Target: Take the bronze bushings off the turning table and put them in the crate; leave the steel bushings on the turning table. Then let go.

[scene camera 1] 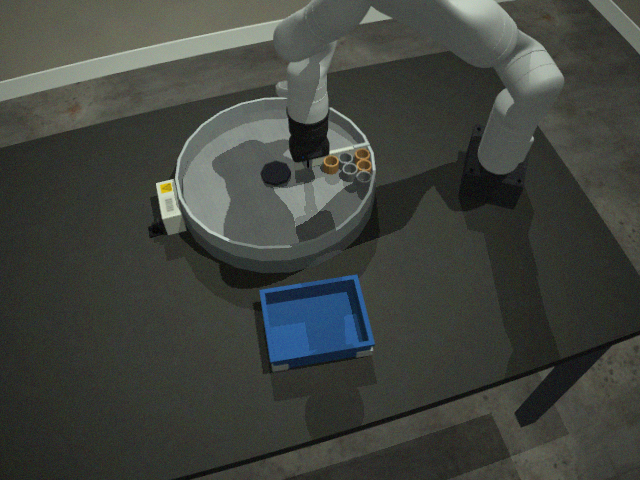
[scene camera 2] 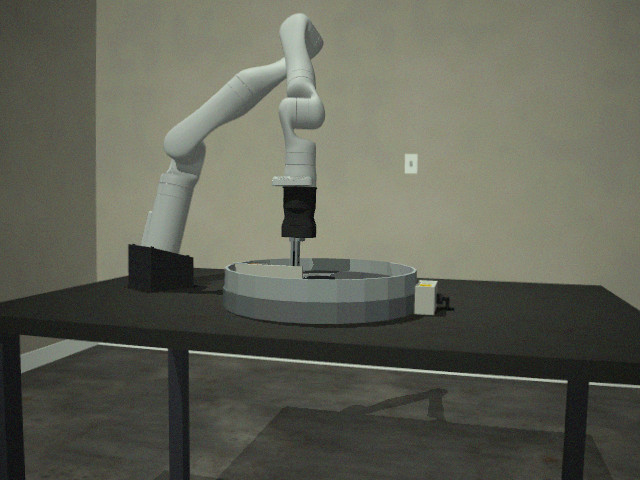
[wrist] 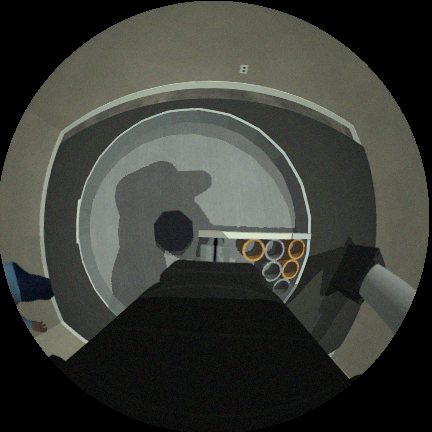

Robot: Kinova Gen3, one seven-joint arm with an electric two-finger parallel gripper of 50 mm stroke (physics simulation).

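Seen in the pictures: gripper, fingertip midpoint: (scene camera 1: 306, 164) (scene camera 2: 294, 266) (wrist: 214, 245); arm's base at its link origin: (scene camera 1: 498, 155) (scene camera 2: 161, 250) (wrist: 370, 279).
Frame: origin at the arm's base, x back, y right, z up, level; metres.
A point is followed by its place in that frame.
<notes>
My gripper (scene camera 1: 308, 164) @[y 0.091, x -0.401, z -0.013 m] (scene camera 2: 294, 264) @[y 0.091, x -0.401, z -0.013 m] (wrist: 214, 245) @[y 0.091, x -0.401, z -0.013 m] is shut and empty, pointing down over the turning table (scene camera 1: 206, 206) @[y 0.058, x -0.625, z -0.042 m] (scene camera 2: 320, 289) @[y 0.306, x -0.524, z -0.030 m] (wrist: 240, 165) @[y 0.216, x -0.369, z -0.042 m], between its dark hub and the nearest bronze bushing (scene camera 1: 330, 169) @[y 0.073, x -0.354, z -0.026 m] (wrist: 243, 250) @[y 0.087, x -0.362, z -0.016 m]. Two more bronze bushings stand near the rim: one (scene camera 1: 361, 159) @[y 0.077, x -0.285, z -0.017 m] (wrist: 289, 249) @[y 0.090, x -0.291, z -0.016 m] by the divider, another (scene camera 1: 363, 170) (wrist: 283, 270) beside it. Three steel bushings stand among them: one (scene camera 1: 340, 158) @[y 0.101, x -0.324, z -0.029 m] (wrist: 266, 250) by the divider, one (scene camera 1: 349, 175) @[y 0.043, x -0.322, z -0.020 m] (wrist: 263, 271) @[y 0.057, x -0.329, z -0.016 m] in the middle, one (scene camera 1: 363, 182) @[y 0.015, x -0.300, z -0.018 m] (wrist: 281, 280) @[y 0.031, x -0.282, z -0.040 m] outermost. The blue crate (scene camera 1: 366, 315) @[y -0.266, x -0.381, z -0.045 m] is empty.
A pale divider (scene camera 1: 351, 147) @[y 0.111, x -0.297, z -0.012 m] (scene camera 2: 268, 269) @[y 0.112, x -0.345, z -0.021 m] (wrist: 265, 235) @[y 0.109, x -0.335, z -0.011 m] runs inward from the turning table's raised wall, along the bushings. A white box (scene camera 1: 168, 204) @[y 0.081, x -0.701, z -0.037 m] (scene camera 2: 425, 299) @[y 0.147, x -0.704, z -0.063 m] with a yellow label stands against the outside wall. A person's arm or leg shows at the wrist view's left edge.
</notes>
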